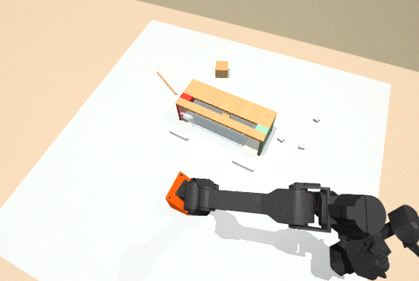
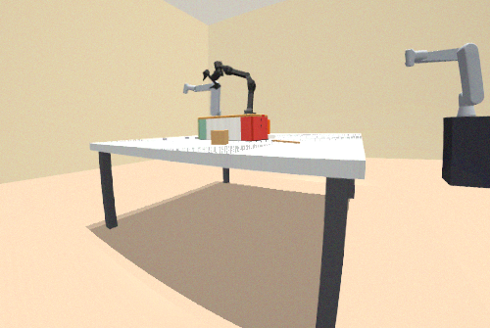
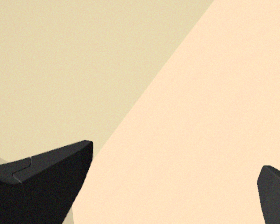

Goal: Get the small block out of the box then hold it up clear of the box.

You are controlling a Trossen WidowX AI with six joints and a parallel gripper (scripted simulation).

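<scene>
Right now my gripper tip is 32 cm short of the box, 57 cm to the right of it and 38 cm above it. From my gripper tip the other things lie so: tan cube 60 cm ahead, 72 cm to the left, 41 cm below; thin wooden stick 42 cm ahead, 93 cm to the left, 44 cm below.
</scene>
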